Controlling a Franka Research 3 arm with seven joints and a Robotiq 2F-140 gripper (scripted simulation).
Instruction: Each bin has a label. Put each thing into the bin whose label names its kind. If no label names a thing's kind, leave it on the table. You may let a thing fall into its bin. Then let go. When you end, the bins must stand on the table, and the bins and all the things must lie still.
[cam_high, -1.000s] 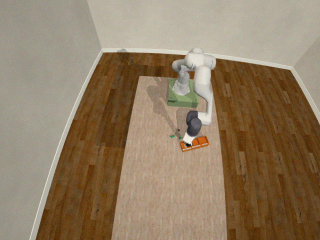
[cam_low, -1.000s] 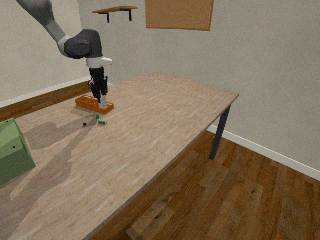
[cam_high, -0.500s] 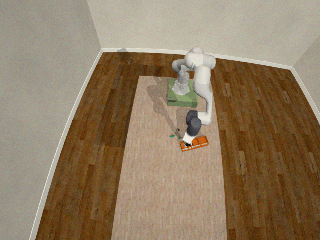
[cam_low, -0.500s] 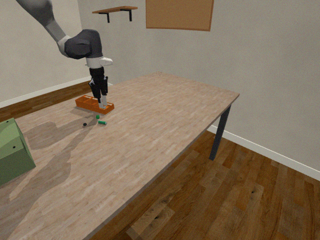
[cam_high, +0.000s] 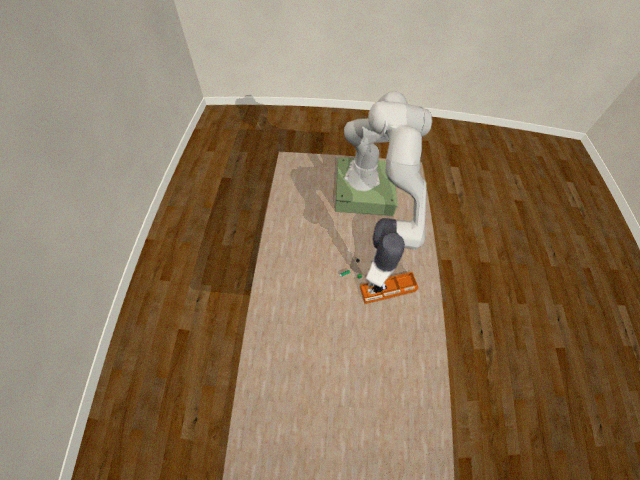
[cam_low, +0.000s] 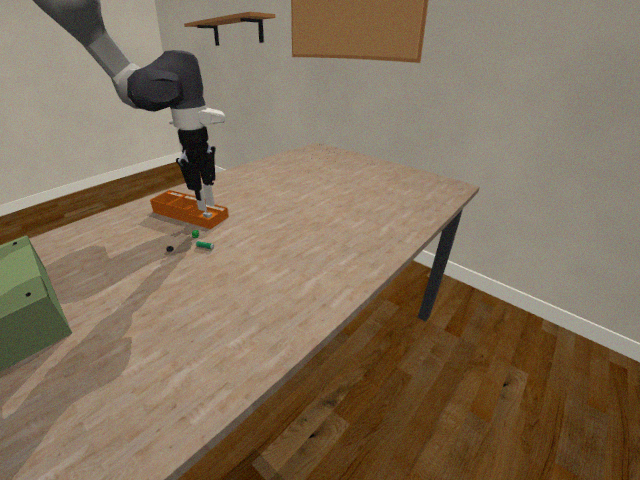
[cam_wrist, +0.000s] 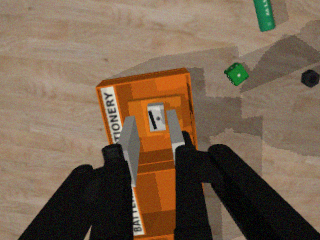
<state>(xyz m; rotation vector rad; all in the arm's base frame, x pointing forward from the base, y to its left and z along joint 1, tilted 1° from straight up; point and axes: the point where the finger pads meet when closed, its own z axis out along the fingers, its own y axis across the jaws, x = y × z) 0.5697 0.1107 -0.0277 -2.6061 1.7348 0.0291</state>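
My hand is 50 mm above the white piece. Round my hand: orange block 70 mm below; then labelled bins 80 mm to the left, 60 mm below, 30 mm behind; then small green cube 70 mm below, 70 mm behind, 60 mm to the right.
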